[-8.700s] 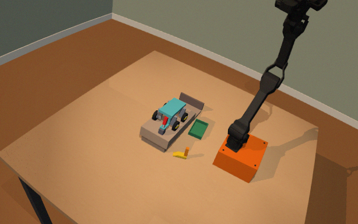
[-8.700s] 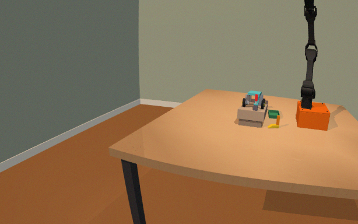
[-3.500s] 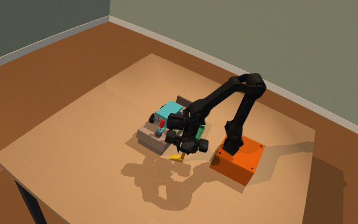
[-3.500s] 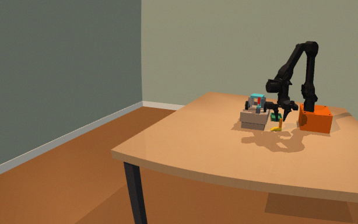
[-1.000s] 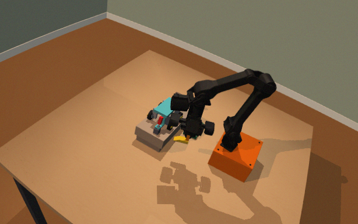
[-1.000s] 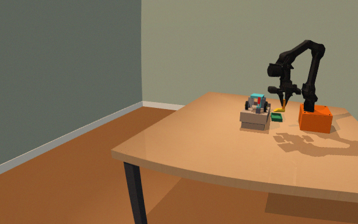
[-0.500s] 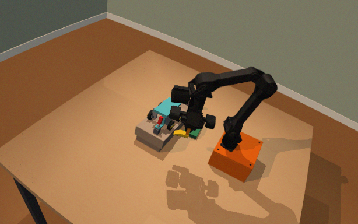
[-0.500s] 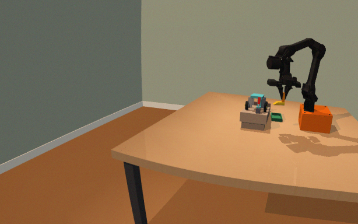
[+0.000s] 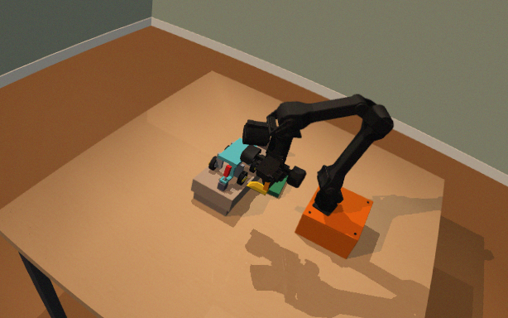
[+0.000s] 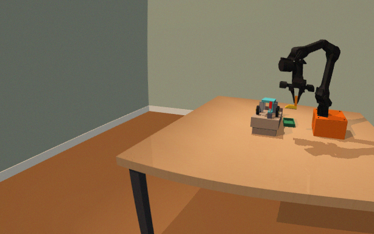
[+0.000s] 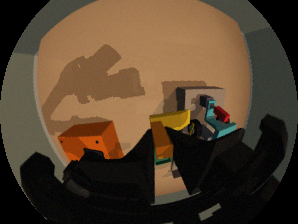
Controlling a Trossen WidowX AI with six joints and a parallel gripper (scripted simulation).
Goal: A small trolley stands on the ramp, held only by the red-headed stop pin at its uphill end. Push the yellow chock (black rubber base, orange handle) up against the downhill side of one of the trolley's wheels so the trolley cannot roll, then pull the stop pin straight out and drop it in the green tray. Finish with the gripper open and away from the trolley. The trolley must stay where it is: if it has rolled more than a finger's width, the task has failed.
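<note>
The yellow chock is 2 cm ahead of my gripper tip and 1 cm below it. Also, from my gripper tip: teal-topped trolley: 17 cm ahead, 7 cm to the right, 6 cm below; then red-headed stop pin: 13 cm ahead, 5 cm below, 3 cm to the left; then ramp block: 17 cm ahead, 13 cm below, 8 cm to the right.
</note>
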